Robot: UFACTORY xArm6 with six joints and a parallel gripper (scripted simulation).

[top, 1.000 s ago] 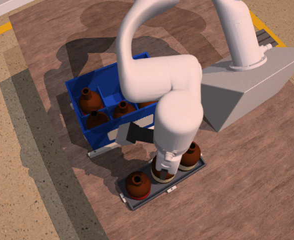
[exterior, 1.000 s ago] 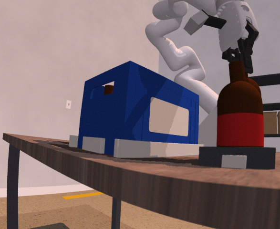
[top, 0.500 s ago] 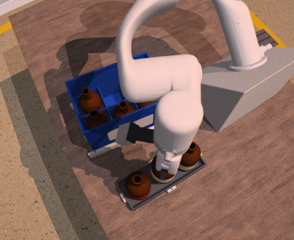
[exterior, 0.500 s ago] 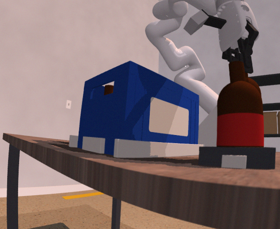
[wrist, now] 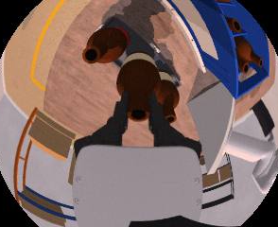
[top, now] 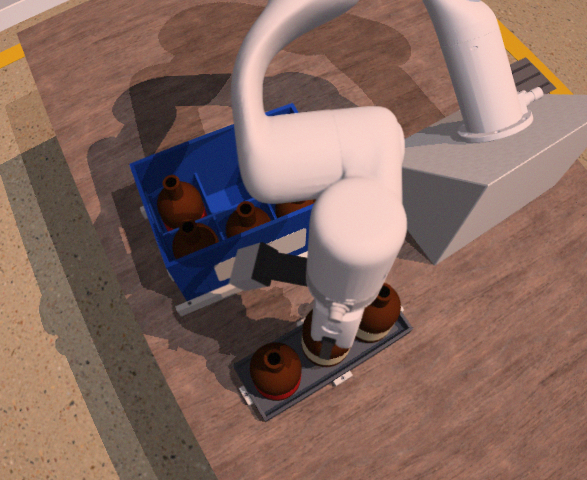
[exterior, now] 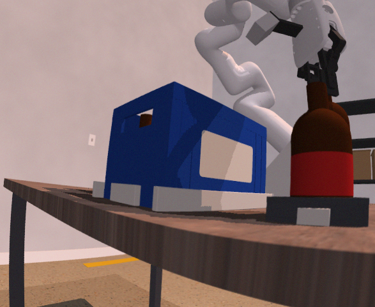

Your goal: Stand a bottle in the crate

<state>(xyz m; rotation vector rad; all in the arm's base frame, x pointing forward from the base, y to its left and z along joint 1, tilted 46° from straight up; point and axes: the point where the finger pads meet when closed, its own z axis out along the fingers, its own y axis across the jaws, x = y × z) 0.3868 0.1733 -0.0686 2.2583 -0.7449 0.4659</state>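
Right now my hand is 11 cm above the red-labelled bottle, 9 cm short of it and 1 cm to the right of it. From my hand the other things lie so: grey tray (19 cm below); blue crate (25 cm to the right, 11 cm below, 3 cm ahead); cream-labelled bottle (11 cm below, 9 cm behind, 1 cm to the right).
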